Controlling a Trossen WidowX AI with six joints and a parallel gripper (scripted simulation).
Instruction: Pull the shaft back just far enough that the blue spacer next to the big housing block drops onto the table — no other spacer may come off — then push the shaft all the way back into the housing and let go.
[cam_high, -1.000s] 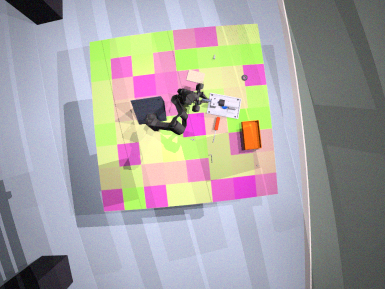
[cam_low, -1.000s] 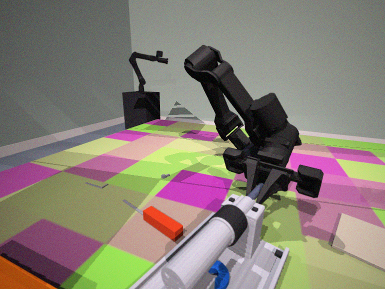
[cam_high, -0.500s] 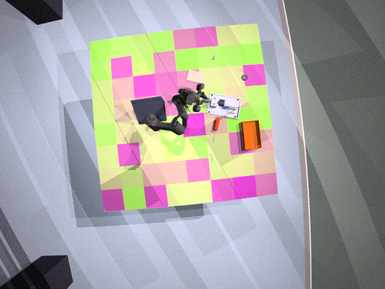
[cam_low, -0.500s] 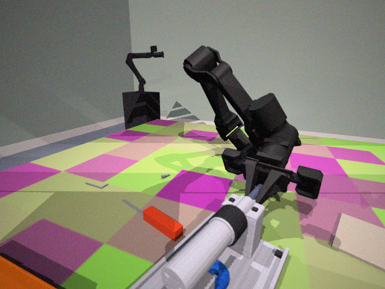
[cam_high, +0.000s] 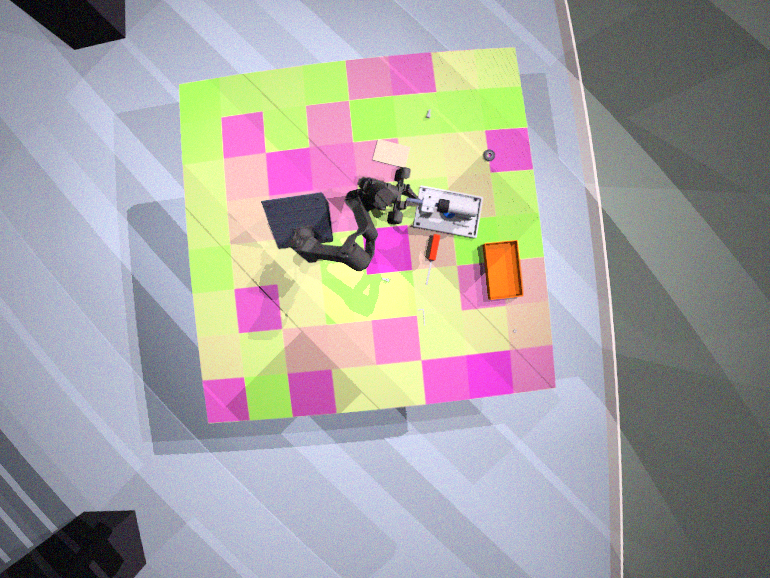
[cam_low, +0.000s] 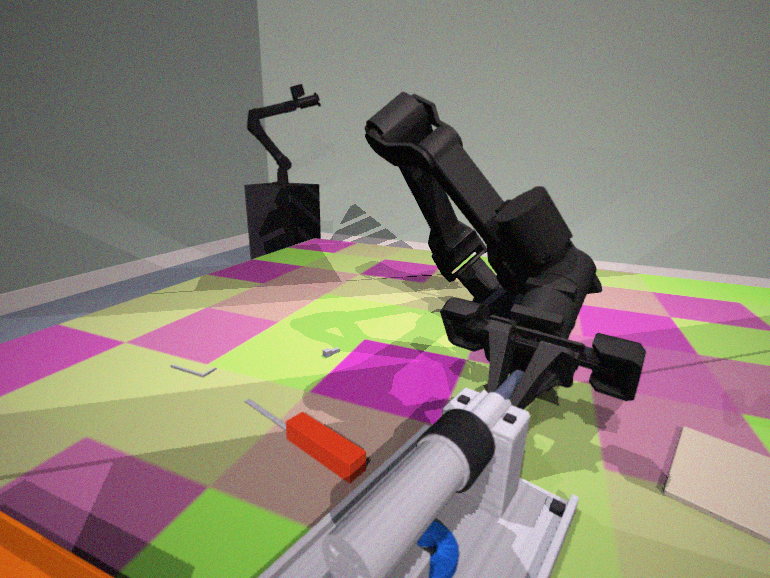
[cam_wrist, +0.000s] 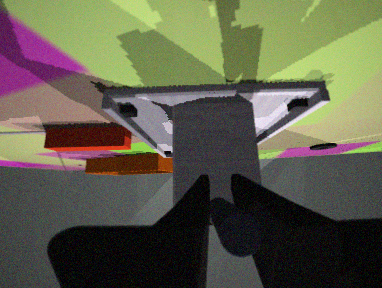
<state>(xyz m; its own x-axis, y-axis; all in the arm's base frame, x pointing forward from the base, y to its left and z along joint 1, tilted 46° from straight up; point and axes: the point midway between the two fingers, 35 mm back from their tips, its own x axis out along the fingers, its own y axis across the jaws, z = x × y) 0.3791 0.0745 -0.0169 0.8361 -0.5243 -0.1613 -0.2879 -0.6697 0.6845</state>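
The grey-blue shaft lies 50 mm ahead of my gripper tip, 20 mm above it and 10 mm to the right of it. Also, from my gripper tip: small bolt: 250 mm to the right, 140 mm behind, 60 mm below; beige card: 210 mm to the left, 70 mm behind, 60 mm below; blue spacer: 110 mm ahead, 50 mm below, 30 mm to the right.
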